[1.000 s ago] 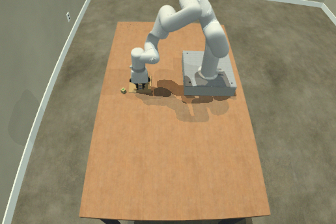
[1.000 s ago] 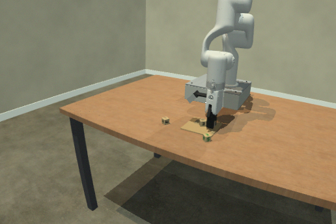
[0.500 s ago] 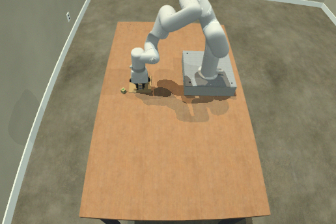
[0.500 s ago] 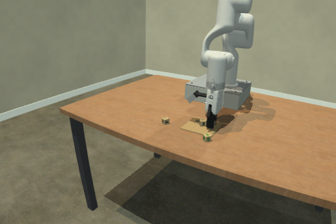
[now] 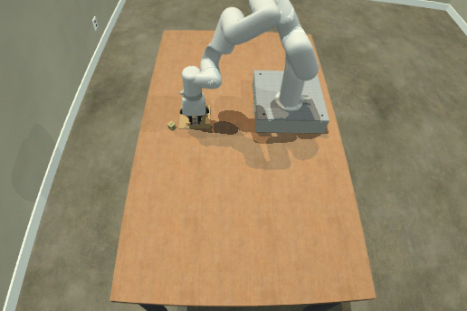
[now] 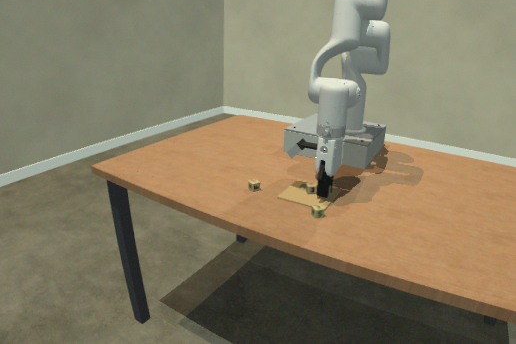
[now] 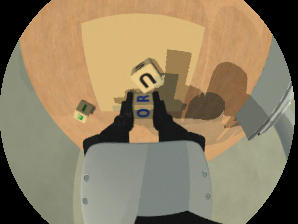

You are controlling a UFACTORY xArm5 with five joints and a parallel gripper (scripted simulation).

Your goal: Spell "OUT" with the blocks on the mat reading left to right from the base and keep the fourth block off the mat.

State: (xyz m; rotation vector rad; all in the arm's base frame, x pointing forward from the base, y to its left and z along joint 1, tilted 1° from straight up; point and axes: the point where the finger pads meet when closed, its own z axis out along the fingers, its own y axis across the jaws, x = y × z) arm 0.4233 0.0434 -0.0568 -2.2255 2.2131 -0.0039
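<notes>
Now: the U block 4 cm to the right of my hand and 1 cm below it. The rest, counted from my hand: tan mat (4 cm to the right, 3 cm below).
</notes>
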